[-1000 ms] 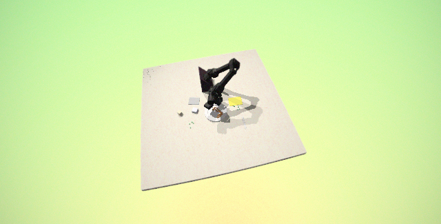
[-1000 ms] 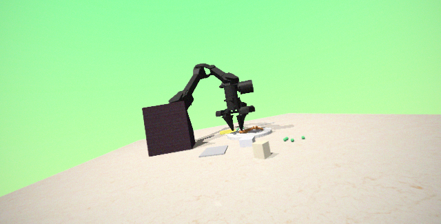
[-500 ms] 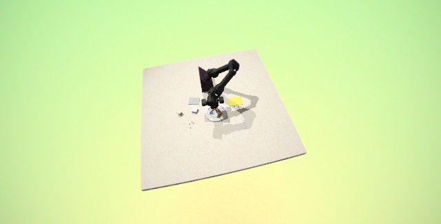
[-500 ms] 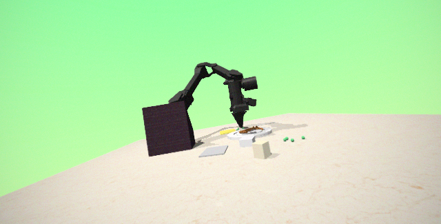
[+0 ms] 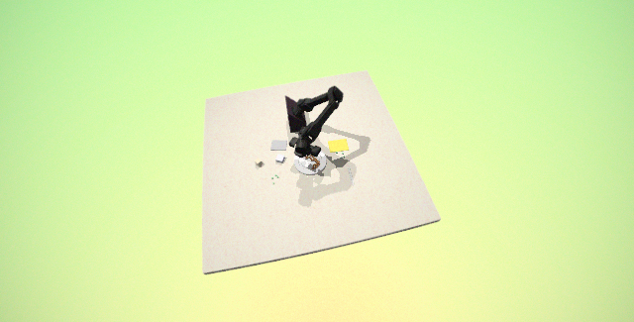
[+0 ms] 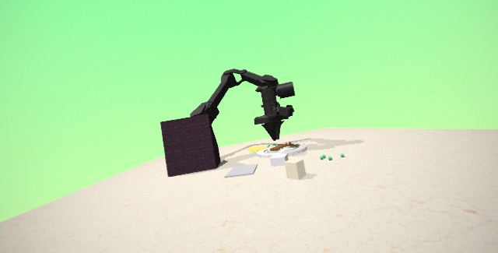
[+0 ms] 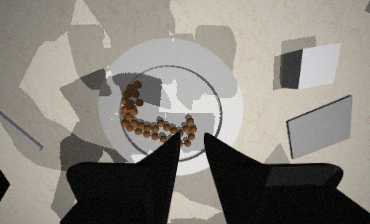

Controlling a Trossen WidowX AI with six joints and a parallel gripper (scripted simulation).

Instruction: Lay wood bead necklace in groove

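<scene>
Right now my gripper tip is 20 mm short of the round white bead board, 20 mm to the right of it and 40 mm above it. The rest, counted from my gripper tip: cream cube (20 mm behind, 300 mm to the right, 30 mm below); then yellow card (70 mm behind, 210 mm to the left, 50 mm below); then grey flat plate (140 mm behind, 160 mm to the right, 50 mm below).
</scene>
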